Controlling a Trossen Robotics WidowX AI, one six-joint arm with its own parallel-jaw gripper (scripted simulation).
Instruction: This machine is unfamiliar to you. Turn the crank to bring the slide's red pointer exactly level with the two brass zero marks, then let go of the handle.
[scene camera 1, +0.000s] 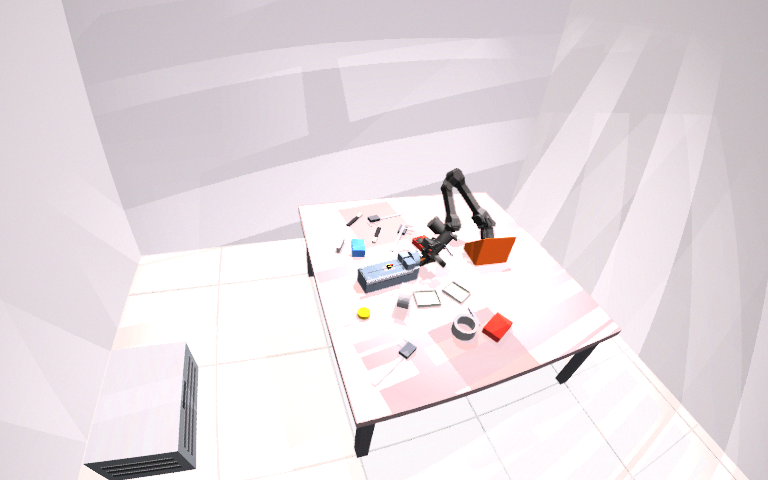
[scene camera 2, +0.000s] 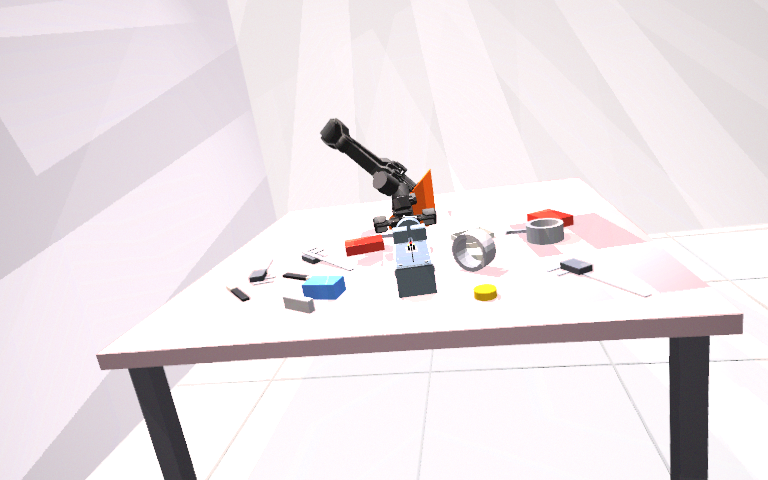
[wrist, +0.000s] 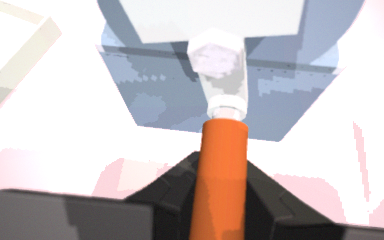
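My gripper visible, wrist view included. Also a blue block, a machine.
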